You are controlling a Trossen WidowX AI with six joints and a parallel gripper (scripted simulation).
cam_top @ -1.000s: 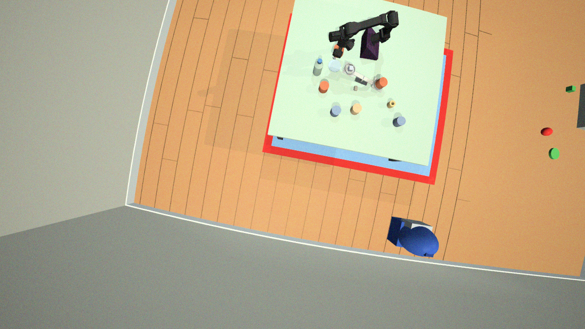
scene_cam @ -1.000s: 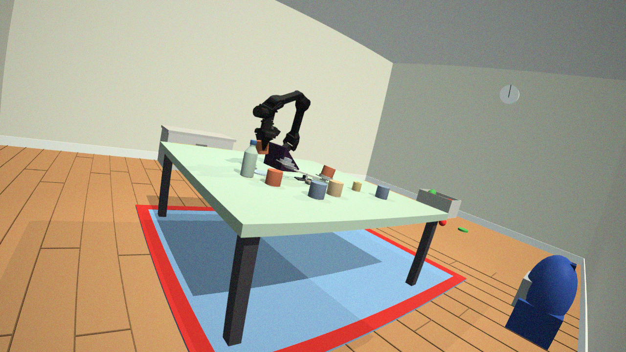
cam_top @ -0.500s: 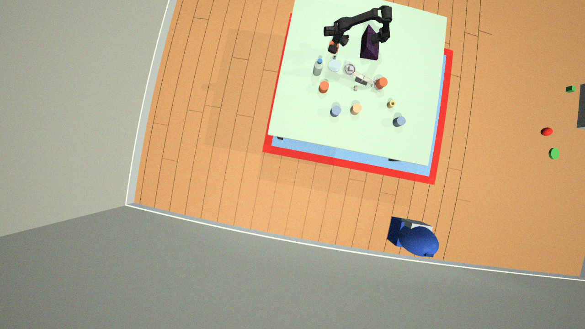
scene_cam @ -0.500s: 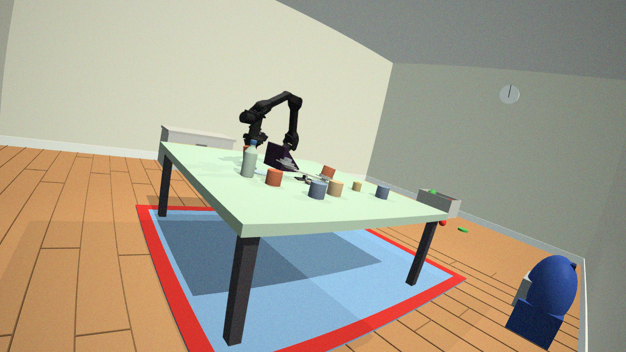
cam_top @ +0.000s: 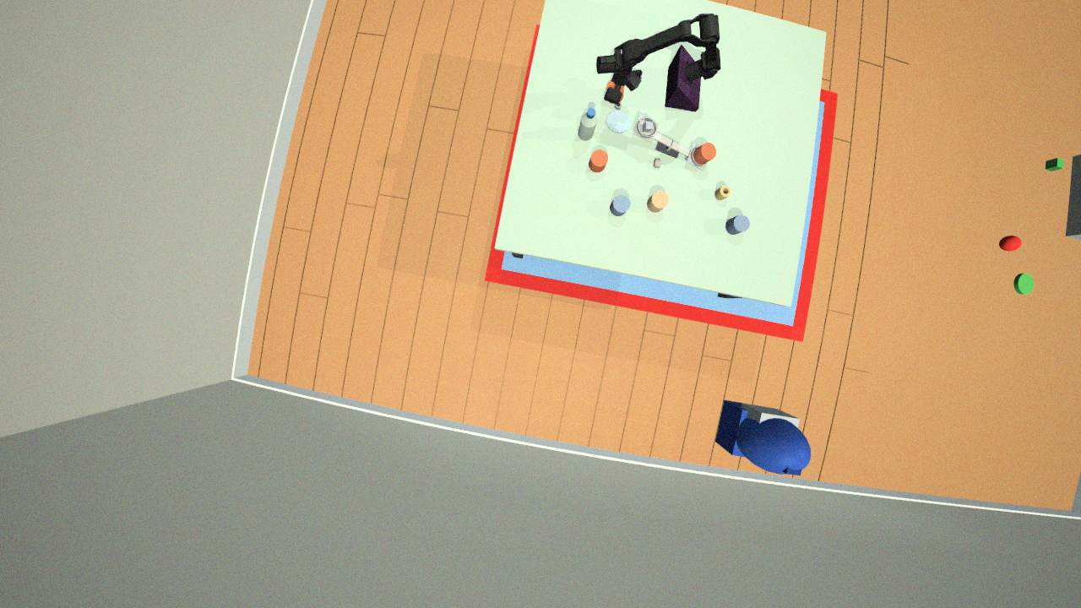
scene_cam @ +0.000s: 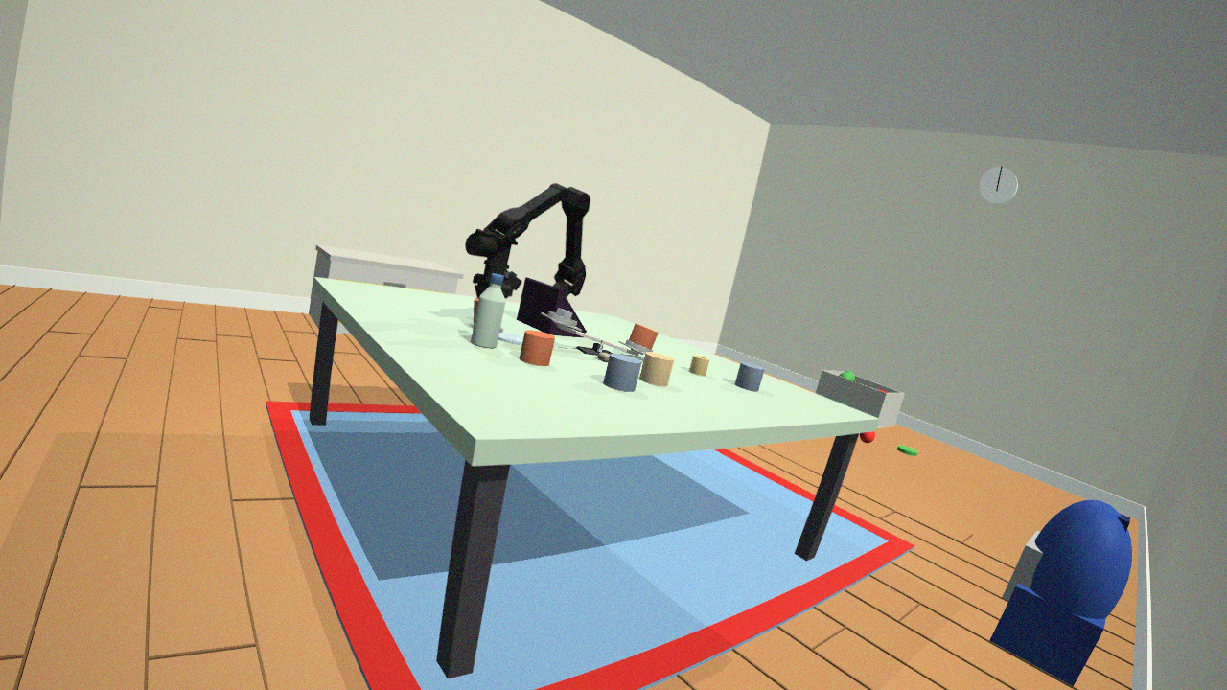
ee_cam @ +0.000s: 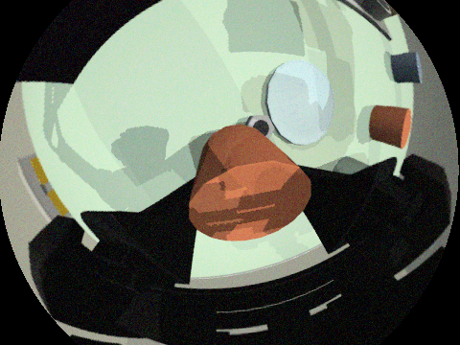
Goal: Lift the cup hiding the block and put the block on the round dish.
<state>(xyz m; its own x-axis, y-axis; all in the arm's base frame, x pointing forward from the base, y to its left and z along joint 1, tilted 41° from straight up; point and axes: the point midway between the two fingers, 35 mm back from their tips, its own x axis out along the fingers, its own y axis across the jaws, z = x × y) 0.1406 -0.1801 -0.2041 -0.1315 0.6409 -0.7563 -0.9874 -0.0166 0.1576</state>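
Now: gripper tip 100 mm short of the pale blue round dish, 50 mm to the right of it and 30 mm above it. From my gripper tip the other things lie so: bottle: 190 mm ahead, 70 mm to the right, 70 mm above; then grey-brown block: 250 mm to the left, 230 mm ahead, 30 mm below.
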